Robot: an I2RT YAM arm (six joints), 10 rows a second.
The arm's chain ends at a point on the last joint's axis. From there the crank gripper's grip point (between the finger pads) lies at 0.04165 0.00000 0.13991 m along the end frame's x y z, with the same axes.
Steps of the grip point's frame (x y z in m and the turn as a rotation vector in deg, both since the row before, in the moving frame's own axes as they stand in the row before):
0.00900 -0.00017 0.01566 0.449 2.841 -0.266
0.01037 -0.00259 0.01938 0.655 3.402 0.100
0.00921 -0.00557 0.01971 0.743 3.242 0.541
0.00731 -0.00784 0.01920 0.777 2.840 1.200
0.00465 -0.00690 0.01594 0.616 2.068 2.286
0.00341 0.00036 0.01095 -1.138 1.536 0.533
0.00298 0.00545 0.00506 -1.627 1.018 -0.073
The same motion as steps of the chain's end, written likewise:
0.00212 0.00113 0.01790 0.449 2.841 -0.266
0.00214 -0.00109 0.02211 0.655 3.402 0.100
0.00136 -0.00420 0.02230 0.743 3.242 0.541
0.00042 -0.00690 0.02144 0.777 2.840 1.200
-0.00037 -0.00717 0.01753 0.616 2.068 2.286
-0.00031 -0.00281 0.01215 -1.138 1.536 0.533
0.00050 0.00154 0.00588 -1.627 1.018 -0.073

